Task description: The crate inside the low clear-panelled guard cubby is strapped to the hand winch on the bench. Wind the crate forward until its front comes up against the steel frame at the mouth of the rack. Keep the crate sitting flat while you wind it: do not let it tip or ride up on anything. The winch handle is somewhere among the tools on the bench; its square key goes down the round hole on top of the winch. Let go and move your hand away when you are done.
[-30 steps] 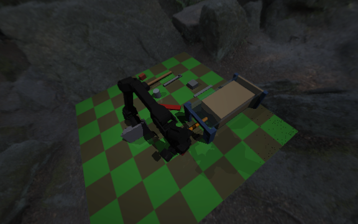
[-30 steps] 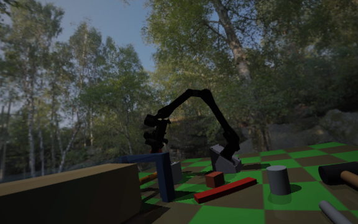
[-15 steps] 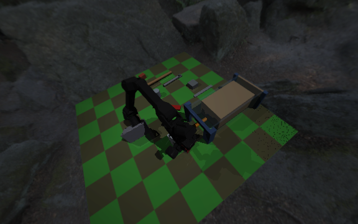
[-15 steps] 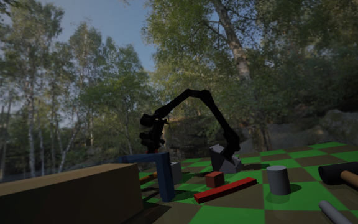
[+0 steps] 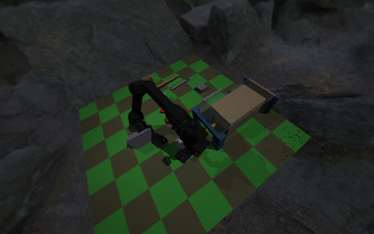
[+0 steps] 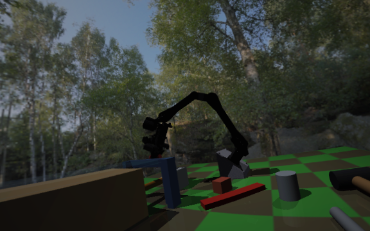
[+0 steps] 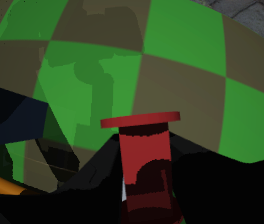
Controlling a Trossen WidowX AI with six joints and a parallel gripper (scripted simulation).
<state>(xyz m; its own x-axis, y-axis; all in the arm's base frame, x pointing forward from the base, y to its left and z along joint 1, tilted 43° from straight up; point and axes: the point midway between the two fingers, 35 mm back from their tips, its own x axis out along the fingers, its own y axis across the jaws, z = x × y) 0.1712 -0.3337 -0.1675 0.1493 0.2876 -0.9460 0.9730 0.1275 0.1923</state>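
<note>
My gripper tip is now 10 mm past the winch handle, 50 mm to the right of it and 30 mm above it. From my gripper tip the other things lie so: winch: 30 mm behind, 110 mm to the left, 100 mm below; blue steel frame: 140 mm ahead, 110 mm to the left, 30 mm below; red grip: 20 mm to the left.
</note>
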